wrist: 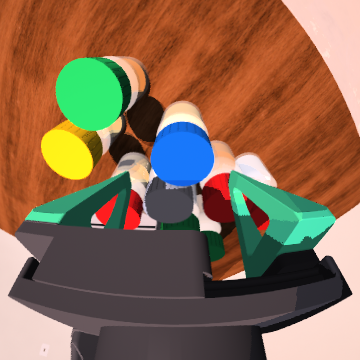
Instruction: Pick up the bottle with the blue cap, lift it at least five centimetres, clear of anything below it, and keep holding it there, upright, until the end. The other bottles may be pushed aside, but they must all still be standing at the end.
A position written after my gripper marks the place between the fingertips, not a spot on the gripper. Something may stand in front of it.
Observation:
I see my gripper [179, 176], a yellow-capped bottle [72, 152] and a green-capped bottle [92, 92].

